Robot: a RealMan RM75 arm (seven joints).
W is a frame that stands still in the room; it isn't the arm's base.
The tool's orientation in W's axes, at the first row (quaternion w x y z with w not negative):
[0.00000 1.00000 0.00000 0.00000]
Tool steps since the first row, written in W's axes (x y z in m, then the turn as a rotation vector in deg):
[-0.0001 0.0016 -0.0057 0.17 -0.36 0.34]
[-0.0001 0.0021 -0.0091 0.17 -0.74 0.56]
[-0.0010 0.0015 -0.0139 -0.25 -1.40 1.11]
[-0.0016 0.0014 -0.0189 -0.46 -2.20 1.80]
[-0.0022 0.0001 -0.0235 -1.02 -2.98 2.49]
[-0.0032 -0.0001 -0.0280 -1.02 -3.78 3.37]
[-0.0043 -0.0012 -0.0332 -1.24 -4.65 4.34]
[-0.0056 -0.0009 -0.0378 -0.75 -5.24 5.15]
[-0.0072 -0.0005 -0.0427 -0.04 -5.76 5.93]
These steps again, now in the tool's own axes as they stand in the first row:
[-0.0001 -0.0016 0.0057 0.17 0.36 -0.34]
[-0.0001 -0.0021 0.0091 0.17 0.74 -0.56]
[-0.0010 -0.0015 0.0139 -0.25 1.40 -1.11]
[-0.0016 -0.0014 0.0189 -0.46 2.20 -1.80]
[-0.0022 -0.0001 0.0235 -1.02 2.98 -2.49]
[-0.0032 0.0001 0.0280 -1.02 3.78 -3.37]
[-0.0043 0.0012 0.0332 -1.24 4.65 -4.34]
[-0.0056 0.0009 0.0378 -0.75 5.24 -5.15]
[-0.0072 0.0005 0.0427 -0.04 5.76 -5.93]

